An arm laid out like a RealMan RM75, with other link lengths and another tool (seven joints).
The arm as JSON. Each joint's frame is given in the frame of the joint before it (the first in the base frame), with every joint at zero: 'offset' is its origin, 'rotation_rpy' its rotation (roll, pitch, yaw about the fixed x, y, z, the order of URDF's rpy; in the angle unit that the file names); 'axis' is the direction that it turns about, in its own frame. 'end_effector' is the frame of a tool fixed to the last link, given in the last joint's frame.
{
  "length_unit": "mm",
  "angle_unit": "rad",
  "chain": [
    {
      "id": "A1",
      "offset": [
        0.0,
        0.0,
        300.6
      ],
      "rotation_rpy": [
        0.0,
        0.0,
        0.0
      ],
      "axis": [
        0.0,
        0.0,
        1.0
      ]
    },
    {
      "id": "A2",
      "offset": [
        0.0,
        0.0,
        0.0
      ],
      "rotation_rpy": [
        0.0,
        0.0,
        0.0
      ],
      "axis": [
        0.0,
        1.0,
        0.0
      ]
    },
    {
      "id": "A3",
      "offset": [
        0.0,
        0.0,
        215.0
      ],
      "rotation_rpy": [
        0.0,
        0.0,
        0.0
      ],
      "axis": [
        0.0,
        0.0,
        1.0
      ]
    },
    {
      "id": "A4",
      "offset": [
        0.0,
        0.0,
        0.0
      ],
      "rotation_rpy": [
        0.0,
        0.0,
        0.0
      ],
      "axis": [
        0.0,
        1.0,
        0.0
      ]
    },
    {
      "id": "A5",
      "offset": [
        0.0,
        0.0,
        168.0
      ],
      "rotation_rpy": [
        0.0,
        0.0,
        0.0
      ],
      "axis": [
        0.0,
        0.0,
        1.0
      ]
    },
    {
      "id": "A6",
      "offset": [
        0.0,
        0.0,
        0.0
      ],
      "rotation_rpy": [
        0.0,
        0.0,
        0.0
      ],
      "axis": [
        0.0,
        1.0,
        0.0
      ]
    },
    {
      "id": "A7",
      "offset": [
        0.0,
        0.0,
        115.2
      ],
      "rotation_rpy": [
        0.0,
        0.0,
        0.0
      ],
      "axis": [
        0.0,
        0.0,
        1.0
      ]
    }
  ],
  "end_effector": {
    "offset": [
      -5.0,
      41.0,
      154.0
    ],
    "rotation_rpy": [
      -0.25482,
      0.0,
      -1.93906
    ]
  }
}
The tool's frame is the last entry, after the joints.
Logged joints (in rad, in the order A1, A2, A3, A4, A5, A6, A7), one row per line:
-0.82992 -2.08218 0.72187 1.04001 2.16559 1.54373 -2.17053
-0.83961 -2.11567 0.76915 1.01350 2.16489 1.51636 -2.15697
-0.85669 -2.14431 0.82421 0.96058 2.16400 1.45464 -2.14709
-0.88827 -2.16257 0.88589 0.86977 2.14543 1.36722 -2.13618
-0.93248 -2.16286 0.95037 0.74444 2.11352 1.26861 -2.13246
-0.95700 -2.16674 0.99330 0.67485 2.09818 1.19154 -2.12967
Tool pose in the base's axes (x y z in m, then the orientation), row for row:
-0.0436 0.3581 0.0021 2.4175 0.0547 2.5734
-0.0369 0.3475 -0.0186 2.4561 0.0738 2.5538
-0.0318 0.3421 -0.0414 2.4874 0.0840 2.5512
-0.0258 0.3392 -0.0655 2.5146 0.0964 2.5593
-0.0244 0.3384 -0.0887 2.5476 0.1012 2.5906
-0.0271 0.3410 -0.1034 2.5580 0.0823 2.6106
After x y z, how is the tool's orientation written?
As angles about the fixed x, y, z axes (roll, pitch, yaw), in radians.
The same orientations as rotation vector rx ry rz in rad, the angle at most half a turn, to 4 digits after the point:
0.7369 2.6244 0.9701
0.7575 2.6270 0.9044
0.7616 2.6394 0.8580
0.7501 2.6534 0.8180
0.7150 2.6879 0.7807
0.7030 2.7176 0.7832

